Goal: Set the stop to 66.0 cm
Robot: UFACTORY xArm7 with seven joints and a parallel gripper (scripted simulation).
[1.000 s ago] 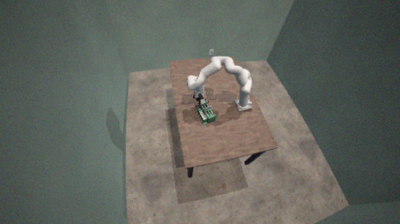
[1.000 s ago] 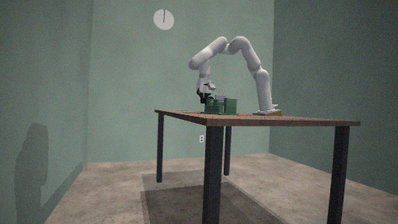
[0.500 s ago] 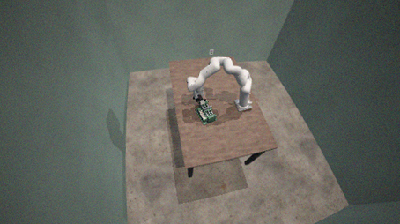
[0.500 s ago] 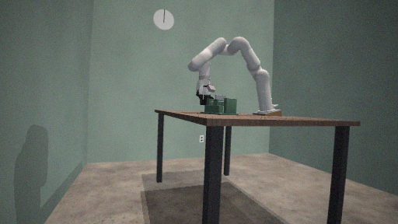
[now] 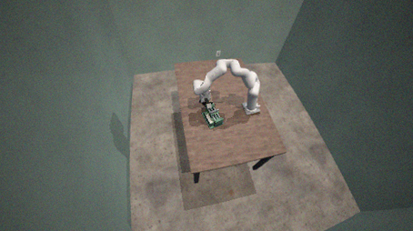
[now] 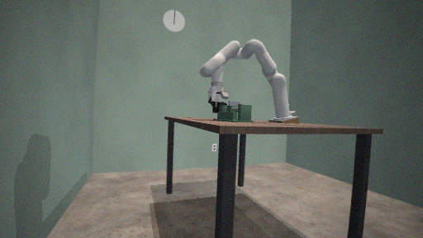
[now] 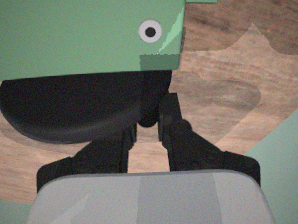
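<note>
My gripper is now 2 cm past the black handwheel and 2 cm to the right of it. Round my hand: green stop fixture (8 cm behind, 13 cm to the left, 2 cm above).
</note>
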